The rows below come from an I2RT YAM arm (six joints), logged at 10 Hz.
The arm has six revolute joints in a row. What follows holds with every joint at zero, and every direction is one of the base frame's.
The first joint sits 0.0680 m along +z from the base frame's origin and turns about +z.
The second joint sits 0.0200 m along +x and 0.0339 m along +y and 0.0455 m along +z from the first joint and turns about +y.
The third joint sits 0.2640 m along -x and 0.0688 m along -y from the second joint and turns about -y.
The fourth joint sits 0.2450 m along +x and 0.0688 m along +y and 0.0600 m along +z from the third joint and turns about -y.
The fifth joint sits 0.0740 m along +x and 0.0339 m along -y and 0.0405 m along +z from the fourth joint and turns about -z.
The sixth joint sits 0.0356 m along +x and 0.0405 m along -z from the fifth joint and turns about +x.
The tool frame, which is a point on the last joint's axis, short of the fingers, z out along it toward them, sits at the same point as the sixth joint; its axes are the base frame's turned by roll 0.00, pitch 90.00 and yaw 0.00 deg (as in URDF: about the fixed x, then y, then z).
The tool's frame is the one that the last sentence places.
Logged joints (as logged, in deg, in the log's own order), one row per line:
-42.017 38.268 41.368 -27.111 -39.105 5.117
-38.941 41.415 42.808 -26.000 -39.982 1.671
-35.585 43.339 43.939 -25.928 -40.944 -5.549
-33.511 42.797 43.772 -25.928 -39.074 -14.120
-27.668 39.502 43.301 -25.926 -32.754 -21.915
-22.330 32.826 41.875 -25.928 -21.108 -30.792
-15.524 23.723 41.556 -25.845 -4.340 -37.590
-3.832 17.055 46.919 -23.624 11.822 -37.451
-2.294 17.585 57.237 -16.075 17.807 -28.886
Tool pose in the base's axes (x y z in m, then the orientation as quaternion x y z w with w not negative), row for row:
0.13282 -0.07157 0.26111 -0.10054 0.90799 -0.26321 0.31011
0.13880 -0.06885 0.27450 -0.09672 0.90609 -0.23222 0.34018
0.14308 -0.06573 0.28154 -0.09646 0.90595 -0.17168 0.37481
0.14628 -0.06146 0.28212 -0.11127 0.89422 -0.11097 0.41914
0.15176 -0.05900 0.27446 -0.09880 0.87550 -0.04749 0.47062
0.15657 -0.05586 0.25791 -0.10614 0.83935 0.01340 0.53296
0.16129 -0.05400 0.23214 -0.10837 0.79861 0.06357 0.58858
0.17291 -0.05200 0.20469 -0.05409 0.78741 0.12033 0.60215
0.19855 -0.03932 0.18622 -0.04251 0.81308 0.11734 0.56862
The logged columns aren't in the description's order. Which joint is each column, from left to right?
Columns, left to right: joint 6, joint 3, joint 2, joint 1, joint 4, joint 5.
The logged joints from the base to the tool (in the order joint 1, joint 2, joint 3, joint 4, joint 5, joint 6), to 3 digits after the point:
-27.111 41.368 38.268 -39.105 5.117 -42.017
-26.000 42.808 41.415 -39.982 1.671 -38.941
-25.928 43.939 43.339 -40.944 -5.549 -35.585
-25.928 43.772 42.797 -39.074 -14.120 -33.511
-25.926 43.301 39.502 -32.754 -21.915 -27.668
-25.928 41.875 32.826 -21.108 -30.792 -22.330
-25.845 41.556 23.723 -4.340 -37.590 -15.524
-23.624 46.919 17.055 11.822 -37.451 -3.832
-16.075 57.237 17.585 17.807 -28.886 -2.294

